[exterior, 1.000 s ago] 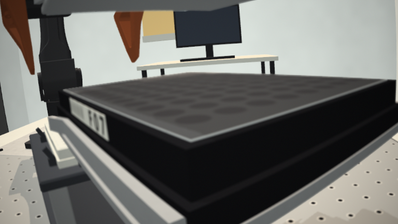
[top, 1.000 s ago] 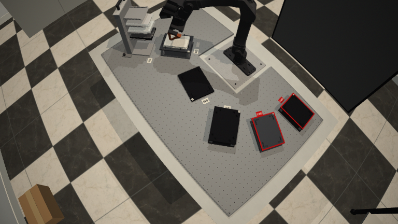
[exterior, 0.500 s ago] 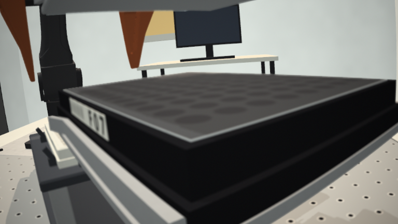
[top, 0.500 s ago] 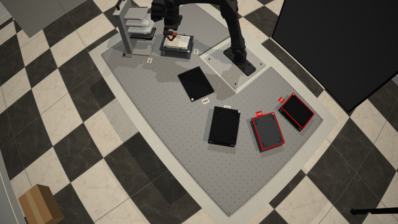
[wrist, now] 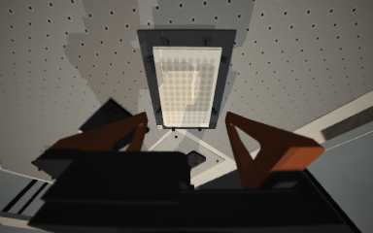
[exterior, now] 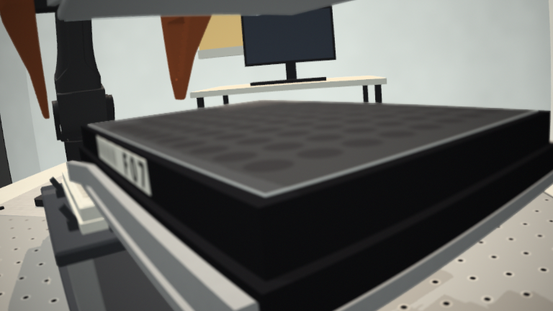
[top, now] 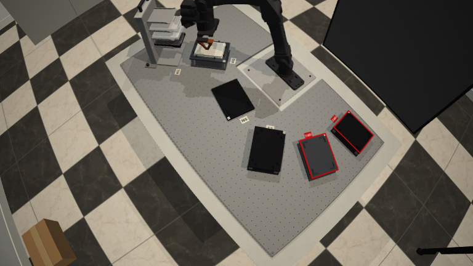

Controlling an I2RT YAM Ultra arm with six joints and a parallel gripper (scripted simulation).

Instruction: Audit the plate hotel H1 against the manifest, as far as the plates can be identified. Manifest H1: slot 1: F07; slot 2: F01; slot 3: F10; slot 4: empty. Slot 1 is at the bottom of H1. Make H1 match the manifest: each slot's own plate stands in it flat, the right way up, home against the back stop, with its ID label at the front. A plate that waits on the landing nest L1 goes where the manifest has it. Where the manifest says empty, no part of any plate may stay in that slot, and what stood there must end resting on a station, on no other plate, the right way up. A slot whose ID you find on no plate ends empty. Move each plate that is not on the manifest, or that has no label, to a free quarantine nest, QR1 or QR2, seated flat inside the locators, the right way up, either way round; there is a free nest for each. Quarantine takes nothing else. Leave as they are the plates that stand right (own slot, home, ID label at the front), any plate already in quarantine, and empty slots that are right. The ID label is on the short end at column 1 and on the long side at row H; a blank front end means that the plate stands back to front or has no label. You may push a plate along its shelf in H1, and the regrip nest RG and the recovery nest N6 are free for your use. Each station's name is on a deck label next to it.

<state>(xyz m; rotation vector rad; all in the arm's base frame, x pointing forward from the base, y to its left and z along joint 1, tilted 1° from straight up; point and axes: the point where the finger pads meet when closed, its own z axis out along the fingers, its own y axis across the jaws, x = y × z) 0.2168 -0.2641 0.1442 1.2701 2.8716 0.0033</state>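
Right now the white well plate is 60 mm below my hand. Round my hand: clear plate 130 mm ahead, 140 mm to the right, 40 mm above; then black plate 130 mm ahead, 140 mm to the right, 10 mm below; then regrip nest RG 70 mm below.
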